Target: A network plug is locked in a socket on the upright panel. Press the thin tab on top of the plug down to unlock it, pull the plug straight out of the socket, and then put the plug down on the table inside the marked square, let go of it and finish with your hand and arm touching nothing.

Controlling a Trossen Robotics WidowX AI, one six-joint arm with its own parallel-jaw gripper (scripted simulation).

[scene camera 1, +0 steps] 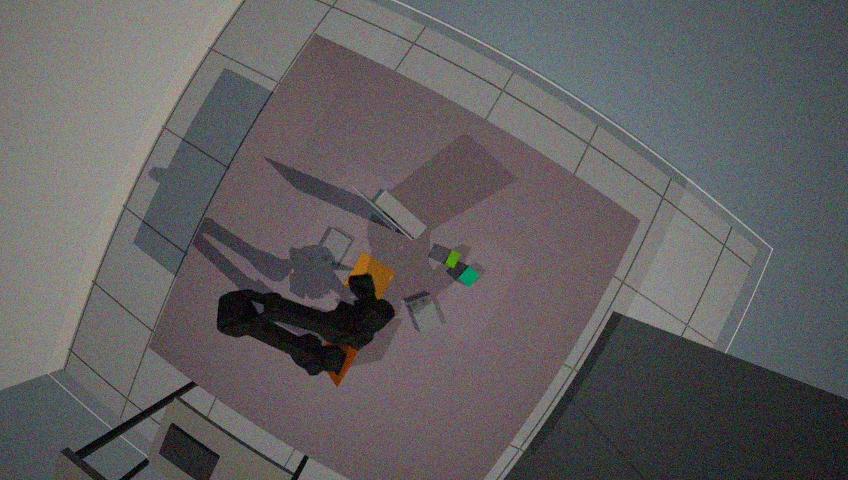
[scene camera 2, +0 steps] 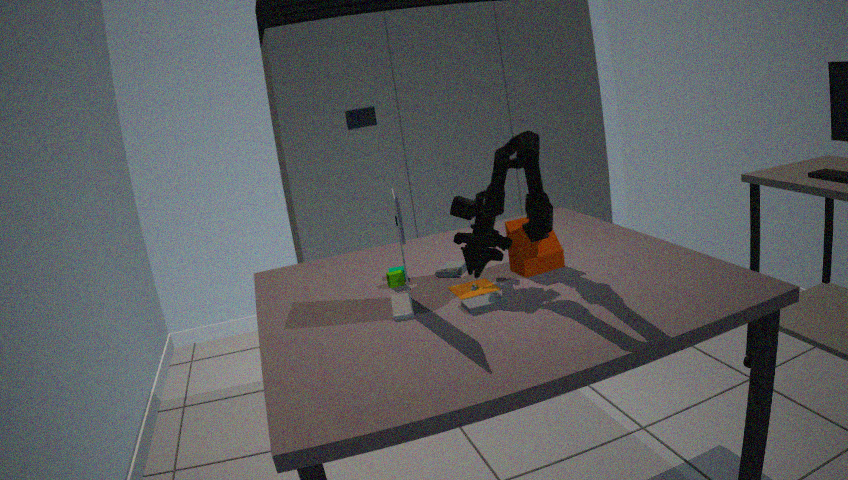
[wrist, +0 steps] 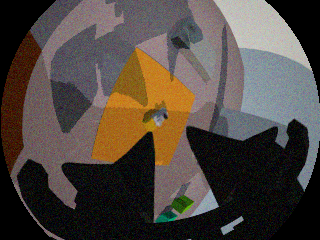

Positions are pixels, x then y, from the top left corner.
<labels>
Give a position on an upright panel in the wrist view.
237,125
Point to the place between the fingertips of the gripper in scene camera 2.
At 473,276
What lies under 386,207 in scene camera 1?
An upright panel.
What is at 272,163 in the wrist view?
The gripper.
</labels>
